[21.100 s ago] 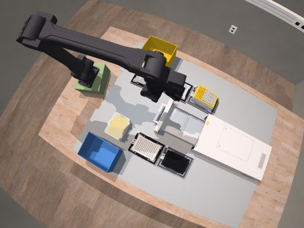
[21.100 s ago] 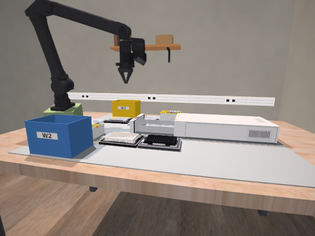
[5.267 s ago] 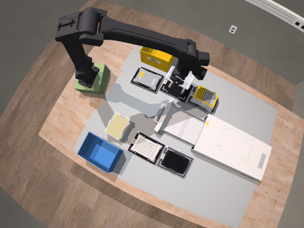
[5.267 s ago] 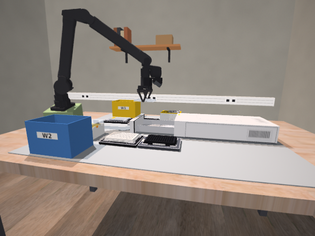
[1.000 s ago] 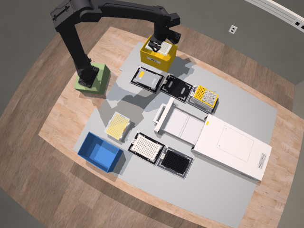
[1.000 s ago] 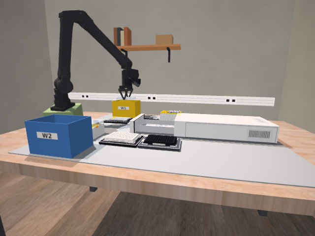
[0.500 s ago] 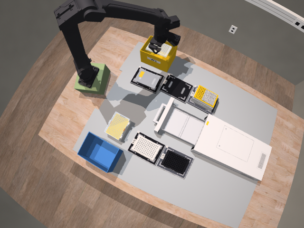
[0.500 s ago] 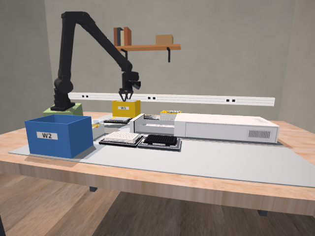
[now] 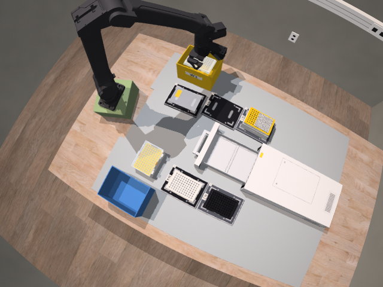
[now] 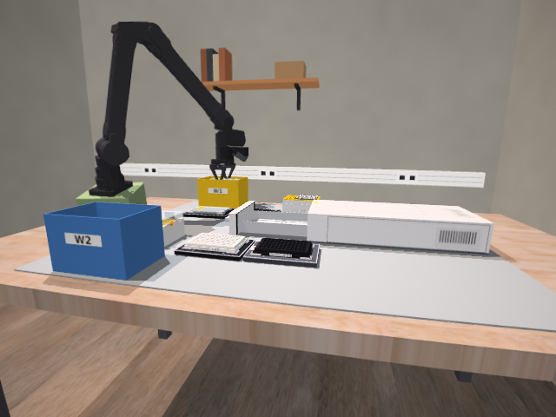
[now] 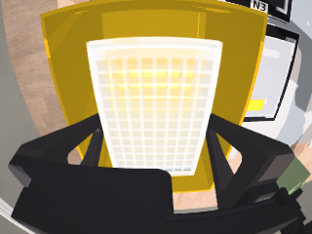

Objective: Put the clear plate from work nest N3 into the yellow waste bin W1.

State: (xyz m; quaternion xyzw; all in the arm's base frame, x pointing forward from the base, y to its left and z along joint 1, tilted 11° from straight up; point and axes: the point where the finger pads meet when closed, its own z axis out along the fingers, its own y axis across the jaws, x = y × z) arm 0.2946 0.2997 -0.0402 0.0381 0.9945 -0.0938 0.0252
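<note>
Now: the clear plate right at my hand. Round my hand: yellow bin W1 (7 cm below); black work nest N3 (17 cm ahead, 15 cm to the right, 10 cm below); label n1 (27 cm ahead, 15 cm to the right, 10 cm below).
</note>
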